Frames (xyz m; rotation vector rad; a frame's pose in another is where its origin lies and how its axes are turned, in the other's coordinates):
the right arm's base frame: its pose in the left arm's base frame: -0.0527 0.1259 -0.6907 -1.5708 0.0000 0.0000
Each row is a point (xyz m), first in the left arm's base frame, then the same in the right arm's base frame.
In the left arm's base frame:
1: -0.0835 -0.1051 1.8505
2: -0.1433 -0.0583 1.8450
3: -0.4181 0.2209 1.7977
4: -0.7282 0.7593 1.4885
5: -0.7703 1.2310 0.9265
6: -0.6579 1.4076 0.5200
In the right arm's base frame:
1: -0.0308 -2.5412 -0.2310
2: -0.0906 -2.5357 -0.1842
3: -0.3654 -2.4884 0.0950
4: -0.6755 -2.1792 0.6334
5: -0.7176 -1.6172 1.1051
6: -0.6052 -1.2107 1.2817

